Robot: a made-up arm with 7 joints.
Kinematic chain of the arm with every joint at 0, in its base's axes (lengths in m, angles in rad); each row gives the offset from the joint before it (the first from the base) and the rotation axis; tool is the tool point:
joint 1: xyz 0 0 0 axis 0 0.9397 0.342
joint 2: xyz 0 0 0 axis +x
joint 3: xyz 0 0 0 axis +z
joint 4: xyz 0.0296 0 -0.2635 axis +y
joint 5: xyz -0.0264 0 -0.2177 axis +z
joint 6: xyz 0 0 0 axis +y
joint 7: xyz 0 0 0 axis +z
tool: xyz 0 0 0
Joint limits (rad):
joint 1: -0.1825..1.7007
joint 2: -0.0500..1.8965
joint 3: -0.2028..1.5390
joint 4: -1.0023..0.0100
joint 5: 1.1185..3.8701
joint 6: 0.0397..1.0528
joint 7: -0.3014..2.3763
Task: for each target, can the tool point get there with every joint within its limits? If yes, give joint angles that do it. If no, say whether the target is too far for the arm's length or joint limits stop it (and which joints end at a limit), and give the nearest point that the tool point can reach.
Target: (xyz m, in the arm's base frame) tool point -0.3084 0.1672 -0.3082
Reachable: yes | joints 0.9451 0.1779 0.9057 -0.7735 1.7675 0.9505 1.0766
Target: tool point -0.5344 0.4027 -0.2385
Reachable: no: too far | nearest point -0.3644 0.2746 -0.1626 | short by 0.226 m
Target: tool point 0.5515 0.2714 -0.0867
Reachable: no: too far | nearest point 0.2518 0.3338 -0.1646 | short by 0.316 m
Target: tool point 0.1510 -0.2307 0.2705
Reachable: no: joint limits stop it (at a limit: joint 1, joint 2, joint 4) | nearest point 0.0847 0.3235 0.3002 | short by 0.559 m
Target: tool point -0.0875 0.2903 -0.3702
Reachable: yes | joints 0.4271 0.5453 0.4948 -0.5454 1.6175 0.1959 0.0382
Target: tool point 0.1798 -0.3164 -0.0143
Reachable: no: joint limits stop it (at a limit: joint 1, joint 2, joint 3, joint 4) | nearest point 0.2561 -0.0742 -0.3617 | short by 0.430 m
